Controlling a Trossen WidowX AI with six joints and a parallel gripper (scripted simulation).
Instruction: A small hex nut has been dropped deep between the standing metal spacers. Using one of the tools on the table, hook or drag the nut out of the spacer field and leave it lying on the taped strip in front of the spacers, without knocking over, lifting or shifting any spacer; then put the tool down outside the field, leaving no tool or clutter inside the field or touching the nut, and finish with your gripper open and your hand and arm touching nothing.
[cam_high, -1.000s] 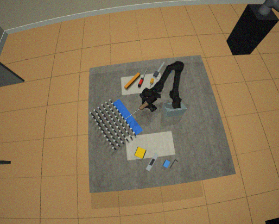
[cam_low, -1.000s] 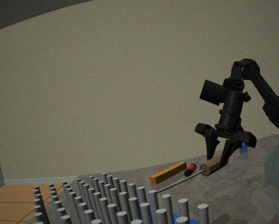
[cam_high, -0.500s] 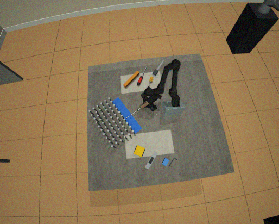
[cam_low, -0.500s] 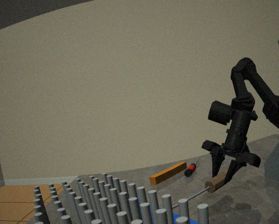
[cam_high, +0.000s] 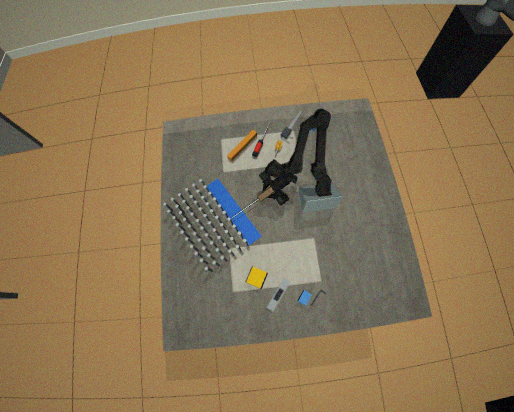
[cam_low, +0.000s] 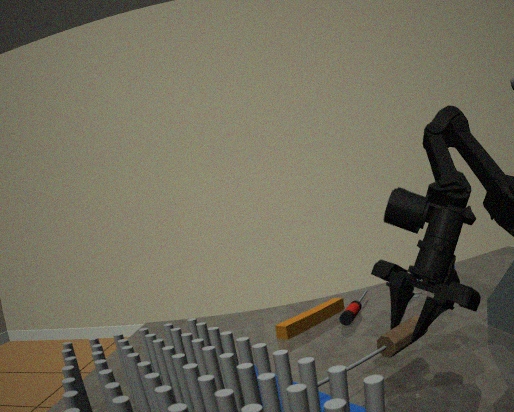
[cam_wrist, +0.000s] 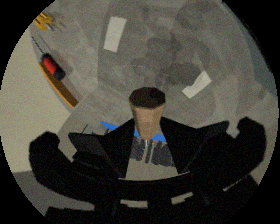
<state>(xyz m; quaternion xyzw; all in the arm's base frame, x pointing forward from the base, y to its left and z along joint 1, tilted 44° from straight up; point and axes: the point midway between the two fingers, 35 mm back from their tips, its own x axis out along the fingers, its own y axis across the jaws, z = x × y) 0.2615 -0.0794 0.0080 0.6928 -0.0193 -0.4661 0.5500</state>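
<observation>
Right now my gripper tip is 180 mm short of the blue taped strip, 60 mm to the right of it and 40 mm above it. The rest, counted from my gripper tip: hook tool: 90 mm ahead, 50 mm to the left, 10 mm below; then yellow block: 90 mm ahead, 420 mm to the left, 20 mm below; then orange bar: 100 mm ahead, 320 mm to the right, 20 mm below.
</observation>
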